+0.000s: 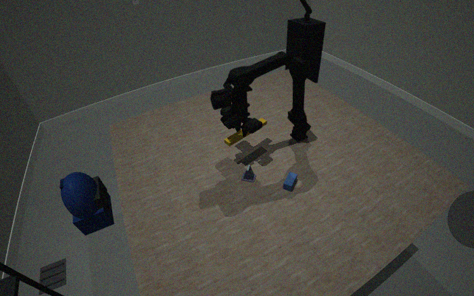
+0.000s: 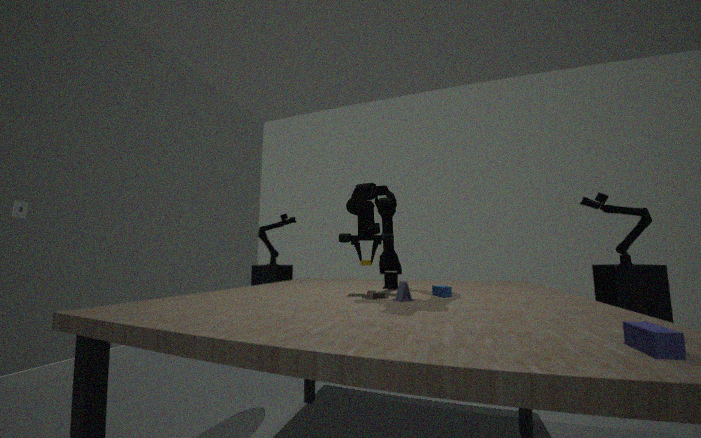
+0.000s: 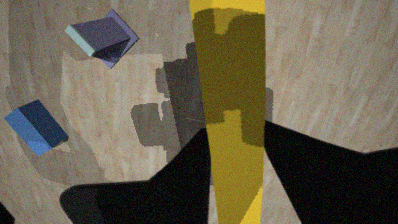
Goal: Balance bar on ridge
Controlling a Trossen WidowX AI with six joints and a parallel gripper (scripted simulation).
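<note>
My gripper tip is now 30 mm past the yellow bar and 10 mm to the left of it. Also, from my gripper tip: purple block 530 mm to the left, 450 mm ahead, 100 mm below.
</note>
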